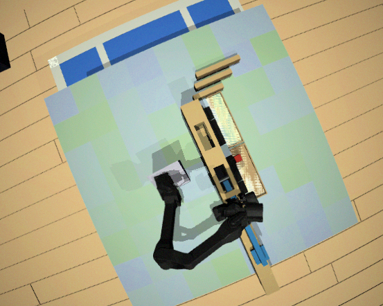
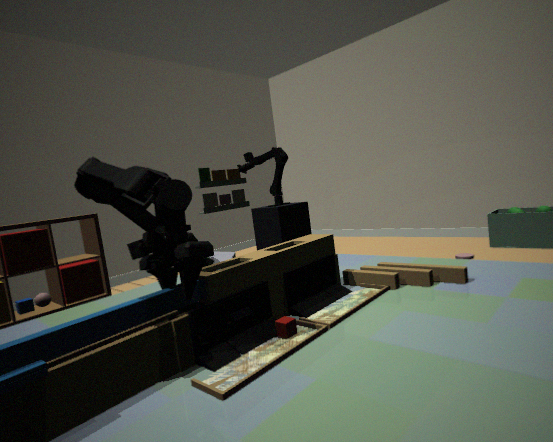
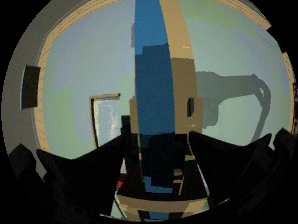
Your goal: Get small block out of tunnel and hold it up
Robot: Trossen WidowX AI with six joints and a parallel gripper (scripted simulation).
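Right now my gripper tip is 5 cm above the tan covered tunnel, 3 cm to the right of it and 2 cm short of it.
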